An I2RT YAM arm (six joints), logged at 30 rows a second.
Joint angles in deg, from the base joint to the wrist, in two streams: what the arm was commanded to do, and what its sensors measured. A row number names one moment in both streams.
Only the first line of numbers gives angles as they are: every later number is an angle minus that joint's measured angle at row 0.
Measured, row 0: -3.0 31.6 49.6 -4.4 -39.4 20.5
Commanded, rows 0 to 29: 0.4 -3.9 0.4 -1.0 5.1 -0.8; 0.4 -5.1 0.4 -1.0 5.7 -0.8; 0.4 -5.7 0.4 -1.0 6.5 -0.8; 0.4 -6.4 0.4 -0.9 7.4 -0.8; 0.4 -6.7 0.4 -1.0 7.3 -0.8; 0.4 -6.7 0.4 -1.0 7.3 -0.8; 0.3 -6.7 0.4 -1.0 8.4 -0.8; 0.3 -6.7 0.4 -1.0 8.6 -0.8; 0.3 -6.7 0.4 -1.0 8.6 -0.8; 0.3 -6.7 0.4 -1.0 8.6 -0.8; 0.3 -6.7 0.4 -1.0 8.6 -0.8; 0.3 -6.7 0.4 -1.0 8.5 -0.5; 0.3 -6.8 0.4 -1.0 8.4 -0.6; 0.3 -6.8 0.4 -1.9 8.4 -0.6; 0.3 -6.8 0.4 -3.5 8.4 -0.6; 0.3 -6.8 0.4 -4.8 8.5 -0.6; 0.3 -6.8 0.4 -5.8 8.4 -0.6; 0.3 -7.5 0.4 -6.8 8.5 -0.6; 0.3 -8.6 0.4 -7.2 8.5 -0.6; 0.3 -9.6 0.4 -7.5 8.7 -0.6; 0.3 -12.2 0.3 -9.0 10.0 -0.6; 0.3 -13.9 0.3 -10.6 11.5 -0.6; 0.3 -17.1 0.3 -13.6 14.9 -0.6; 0.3 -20.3 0.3 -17.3 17.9 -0.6; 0.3 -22.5 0.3 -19.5 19.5 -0.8; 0.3 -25.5 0.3 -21.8 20.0 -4.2; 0.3 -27.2 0.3 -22.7 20.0 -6.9; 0.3 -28.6 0.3 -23.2 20.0 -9.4; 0.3 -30.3 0.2 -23.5 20.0 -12.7; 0.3 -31.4 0.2 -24.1 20.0 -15.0
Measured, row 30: 0.1 -28.5 0.1 -23.2 18.1 -6.8
